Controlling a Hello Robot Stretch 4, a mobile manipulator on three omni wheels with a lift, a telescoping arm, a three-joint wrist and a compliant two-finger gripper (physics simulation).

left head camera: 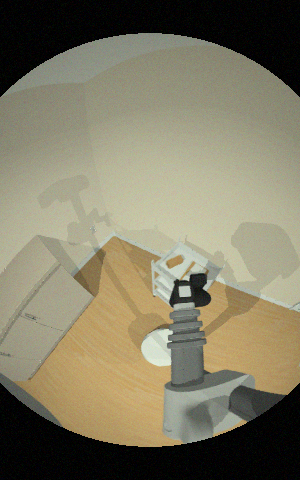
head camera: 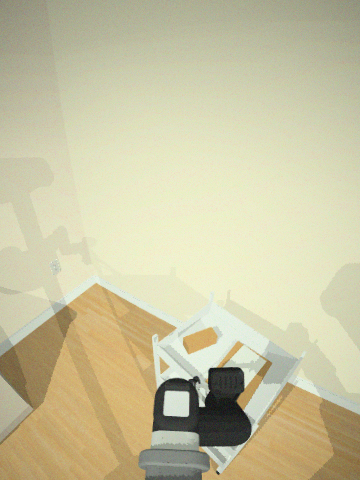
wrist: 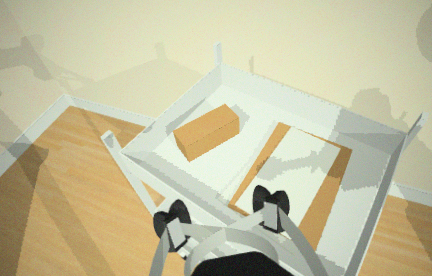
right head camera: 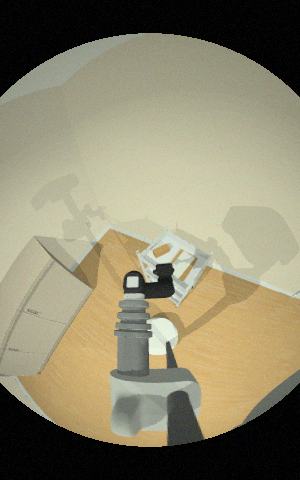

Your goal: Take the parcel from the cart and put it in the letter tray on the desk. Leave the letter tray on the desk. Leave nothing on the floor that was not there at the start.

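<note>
The parcel, a small brown box, lies on the top shelf of the white cart, near its left back corner. My gripper is open and empty in the wrist view, above the near side of the cart, apart from the parcel. The parcel is ahead and a little left of the right fingertip. In the head view the wrist hides the fingers. The desk and the letter tray do not show in these views.
A flat brown item with a white top lies right of the parcel on the same shelf. The shelf has raised rims and corner posts. Walls stand close behind the cart. A beige cabinet stands at the left. A white disc shows beside the arm.
</note>
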